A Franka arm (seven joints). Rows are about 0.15 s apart.
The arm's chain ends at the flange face. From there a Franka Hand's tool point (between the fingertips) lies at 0.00 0.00 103.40 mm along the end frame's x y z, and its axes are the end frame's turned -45 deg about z.
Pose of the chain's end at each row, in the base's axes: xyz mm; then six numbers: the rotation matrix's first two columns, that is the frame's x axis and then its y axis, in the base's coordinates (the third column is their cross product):
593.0 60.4 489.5 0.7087 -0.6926 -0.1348 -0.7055 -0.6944 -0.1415
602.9 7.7 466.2 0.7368 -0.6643 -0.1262 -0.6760 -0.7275 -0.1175
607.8 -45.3 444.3 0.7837 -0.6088 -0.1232 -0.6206 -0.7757 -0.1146
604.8 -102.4 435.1 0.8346 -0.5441 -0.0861 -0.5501 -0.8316 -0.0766
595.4 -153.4 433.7 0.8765 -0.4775 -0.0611 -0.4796 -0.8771 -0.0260
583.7 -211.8 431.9 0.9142 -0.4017 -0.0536 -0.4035 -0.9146 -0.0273
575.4 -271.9 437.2 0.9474 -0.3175 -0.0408 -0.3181 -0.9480 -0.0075
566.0 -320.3 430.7 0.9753 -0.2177 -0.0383 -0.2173 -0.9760 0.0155
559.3 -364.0 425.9 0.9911 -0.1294 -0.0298 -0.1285 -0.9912 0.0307
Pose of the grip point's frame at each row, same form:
593.5 80.6 388.1 1.0000 0.0013 0.0047 0.0023 -0.9808 -0.1954
601.5 25.5 364.3 0.9990 0.0447 -0.0062 0.0430 -0.9842 -0.1723
605.1 -28.1 342.4 0.9930 0.1180 -0.0061 0.1153 -0.9790 -0.1681
601.7 -90.9 332.4 0.9791 0.2033 -0.0067 0.2012 -0.9728 -0.1150
591.1 -148.0 330.5 0.9589 0.2826 -0.0248 0.2807 -0.9578 -0.0616
579.8 -207.0 328.7 0.9318 0.3627 -0.0186 0.3611 -0.9308 -0.0572
571.6 -269.8 333.9 0.8948 0.4458 -0.0235 0.4450 -0.8948 -0.0342
561.8 -321.0 327.4 0.8433 0.5362 -0.0380 0.5360 -0.8441 -0.0161
555.8 -366.8 322.6 0.7917 0.6094 -0.0428 0.6100 -0.7924 0.0006

